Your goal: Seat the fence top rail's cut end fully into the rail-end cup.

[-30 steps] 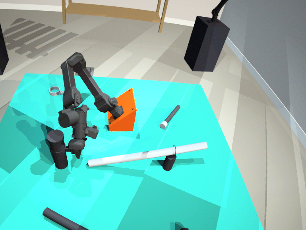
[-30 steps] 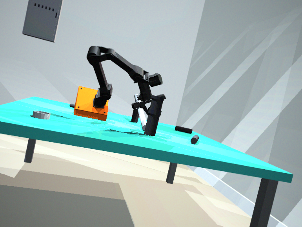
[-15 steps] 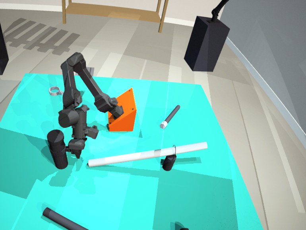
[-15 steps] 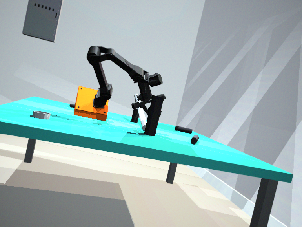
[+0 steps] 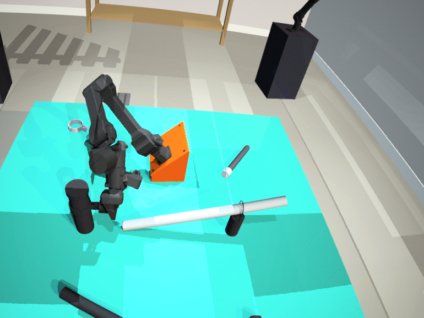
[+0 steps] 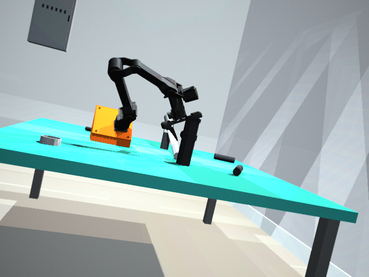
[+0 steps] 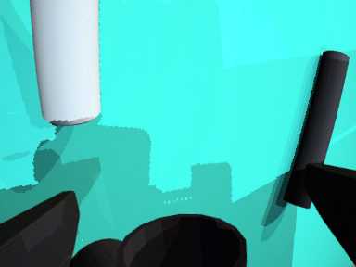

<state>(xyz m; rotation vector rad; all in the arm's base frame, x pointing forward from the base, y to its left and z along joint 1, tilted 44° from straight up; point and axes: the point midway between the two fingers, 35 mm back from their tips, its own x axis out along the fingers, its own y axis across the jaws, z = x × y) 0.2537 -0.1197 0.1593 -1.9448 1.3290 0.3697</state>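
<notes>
Right now my gripper tip is 4 cm to the left of the dark rail-end cup, 2 cm past it and 1 cm below it. Also, from my gripper tip: short dark post 40 cm to the left, 5 cm ahead; then dark pipe 25 cm ahead, 9 cm to the right, 9 cm below.
</notes>
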